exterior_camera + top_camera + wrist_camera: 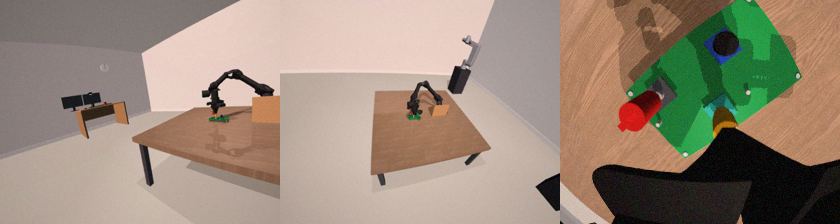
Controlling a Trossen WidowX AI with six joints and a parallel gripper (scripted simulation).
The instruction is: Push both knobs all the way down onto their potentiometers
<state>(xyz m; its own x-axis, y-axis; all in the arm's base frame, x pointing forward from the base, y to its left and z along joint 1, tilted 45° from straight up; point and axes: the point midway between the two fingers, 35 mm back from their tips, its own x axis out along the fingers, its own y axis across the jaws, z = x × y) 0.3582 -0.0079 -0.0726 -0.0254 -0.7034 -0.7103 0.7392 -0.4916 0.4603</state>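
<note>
Now: gripper tip 1 cm above the yellow knob. From my gripper tip the other things lie so: red knob (3 cm ahead, 5 cm to the right).
</note>
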